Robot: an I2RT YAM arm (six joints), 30 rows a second.
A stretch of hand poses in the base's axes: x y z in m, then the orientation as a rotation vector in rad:
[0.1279, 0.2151, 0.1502, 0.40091, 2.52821, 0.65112]
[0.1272, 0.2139, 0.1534, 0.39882, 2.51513, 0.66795]
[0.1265, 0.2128, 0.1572, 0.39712, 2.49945, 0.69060]
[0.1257, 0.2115, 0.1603, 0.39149, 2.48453, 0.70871]
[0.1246, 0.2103, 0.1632, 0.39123, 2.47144, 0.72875]
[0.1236, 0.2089, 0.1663, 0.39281, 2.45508, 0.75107]
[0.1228, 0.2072, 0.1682, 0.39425, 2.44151, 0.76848]
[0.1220, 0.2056, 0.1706, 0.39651, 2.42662, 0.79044]
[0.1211, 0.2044, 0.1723, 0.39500, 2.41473, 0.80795]
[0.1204, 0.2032, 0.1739, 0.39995, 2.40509, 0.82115]
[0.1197, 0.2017, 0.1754, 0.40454, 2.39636, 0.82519]
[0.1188, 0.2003, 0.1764, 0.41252, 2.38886, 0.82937]
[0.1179, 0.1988, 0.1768, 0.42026, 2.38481, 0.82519]
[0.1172, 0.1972, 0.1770, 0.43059, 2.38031, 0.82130]
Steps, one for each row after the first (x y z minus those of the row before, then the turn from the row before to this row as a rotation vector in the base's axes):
[-0.0007, -0.0012, 0.0032, 0.01232, -0.01131, 0.00134]
[-0.0007, -0.0011, 0.0038, 0.01680, -0.01295, 0.00173]
[-0.0008, -0.0013, 0.0031, 0.01281, -0.01373, 0.00347]
[-0.0011, -0.0012, 0.0029, 0.01526, -0.01006, 0.00113]
[-0.0010, -0.0014, 0.0031, 0.01765, -0.01208, -0.00045]
[-0.0008, -0.0017, 0.0019, 0.01397, -0.00996, -0.00070]
[-0.0008, -0.0016, 0.0024, 0.01759, -0.01023, -0.00036]
[-0.0009, -0.0012, 0.0017, 0.01336, -0.00915, 0.00186]
[-0.0007, -0.0012, 0.0016, 0.01156, -0.00537, -0.00265]
[-0.0007, -0.0015, 0.0015, 0.00492, -0.00577, -0.00475]
[-0.0009, -0.0014, 0.0010, 0.00568, -0.00344, -0.00642]
[-0.0009, -0.0015, 0.0004, -0.00069, -0.00142, -0.00752]
[-0.0007, -0.0016, 0.0002, 0.00018, -0.00085, -0.00922]

